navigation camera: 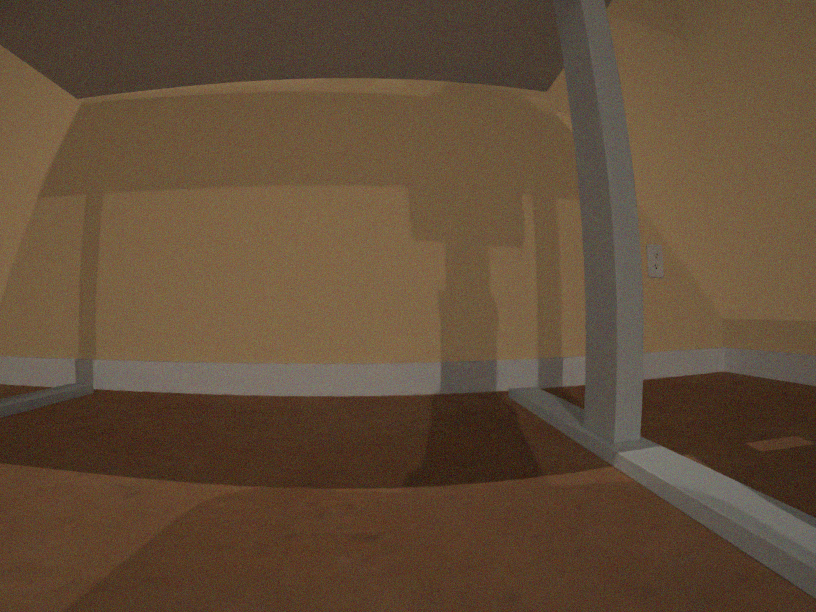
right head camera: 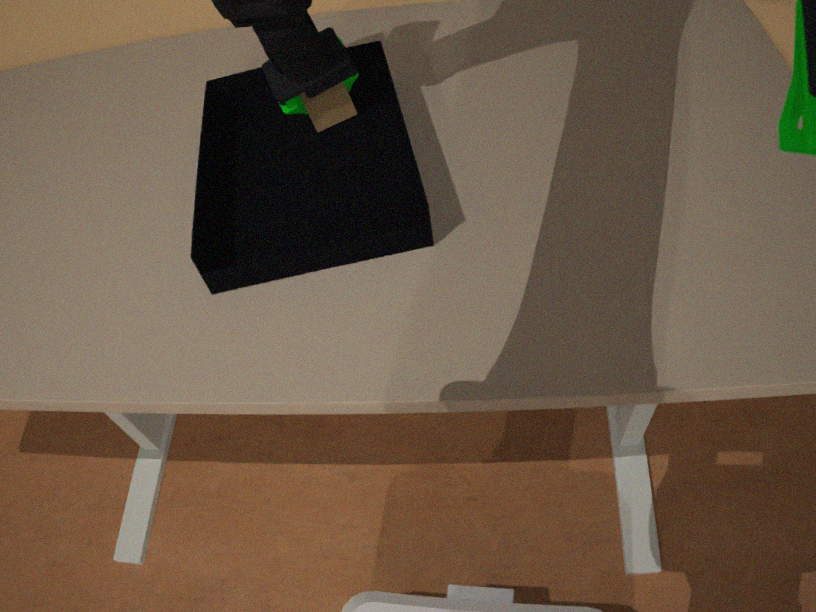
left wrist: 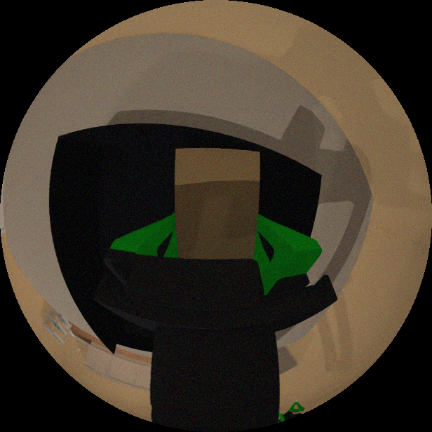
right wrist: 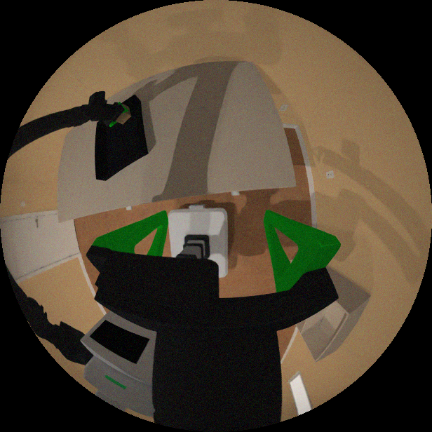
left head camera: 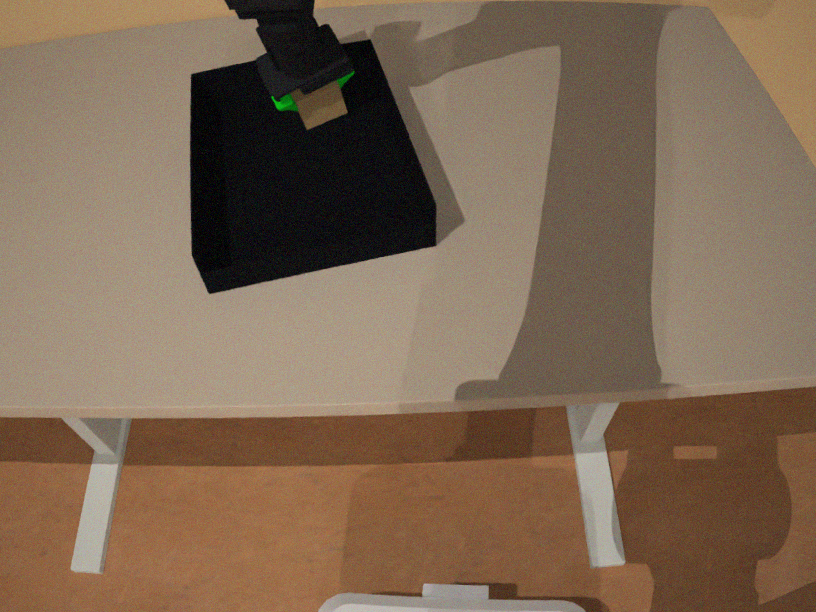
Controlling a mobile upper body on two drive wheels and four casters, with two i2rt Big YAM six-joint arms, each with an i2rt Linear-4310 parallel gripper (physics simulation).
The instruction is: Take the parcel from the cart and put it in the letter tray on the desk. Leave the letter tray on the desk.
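Places are measured from the left arm's base along level axes (x ahead, y right, z down), in millimetres.
Pixels of known places: left gripper, between the fingertips: (right head camera: 327, 99) (left head camera: 316, 96).
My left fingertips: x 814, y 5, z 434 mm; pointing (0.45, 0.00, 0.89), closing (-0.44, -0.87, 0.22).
Note:
Ahead of a thing's pixels: the offset from my left fingertips to its top centre. Level surfaces: height alone.
The brown box-shaped parcel {dx +8, dy -6, dz -35 mm} (left head camera: 321, 106) (right head camera: 331, 108) (left wrist: 217, 210) (right wrist: 123, 118) is between the fingers of my left gripper (left head camera: 313, 92) (right head camera: 320, 95) (left wrist: 215, 215), which is shut on it. They are over the far part of the black letter tray {dx -118, dy -3, dz -39 mm} (left head camera: 316, 263) (right head camera: 322, 263) (left wrist: 75, 200) (right wrist: 120, 155). Whether the parcel touches the tray floor I cannot tell. The tray stands on the grey desk {dz +26 mm} (left head camera: 329, 349) (right head camera: 316, 342) (left wrist: 125, 75) (right wrist: 250, 150). My right gripper (right wrist: 215, 215) is open and empty, away from the tray; one green finger shows at the right edge of the right head camera view. The cart cannot be made out.
White desk legs (left head camera: 593, 487) (right head camera: 636, 507) (navigation camera: 612, 263) stand under the desk, with feet reaching forward along the floor. The robot's white base (left head camera: 454, 602) (right wrist: 220, 240) is in front of the desk. A grey open-topped box (right wrist: 350, 300) is at the lower right of the right wrist view.

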